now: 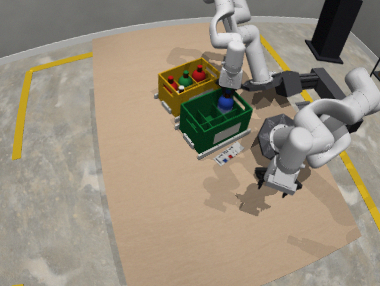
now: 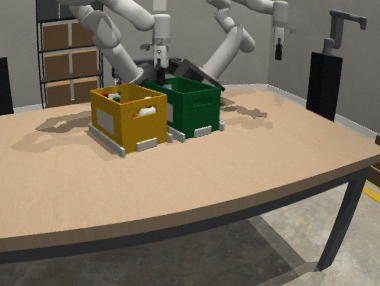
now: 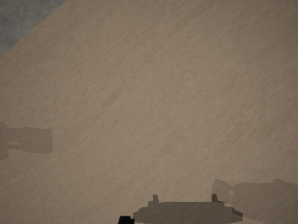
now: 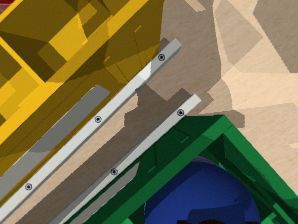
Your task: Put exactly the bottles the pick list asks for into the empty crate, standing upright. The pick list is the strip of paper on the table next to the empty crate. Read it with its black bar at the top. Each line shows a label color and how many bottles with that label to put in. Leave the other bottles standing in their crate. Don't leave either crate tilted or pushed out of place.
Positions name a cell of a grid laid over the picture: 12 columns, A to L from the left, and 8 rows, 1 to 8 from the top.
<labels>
A green crate shows in image 1 (G4), in image 2 (F4) and in image 4 (I5); in image 3 it is out of frame. A yellow crate shows in image 1 (F3), in image 2 (D4) and in image 4 (C3); in image 3 it is out of frame.
</labels>
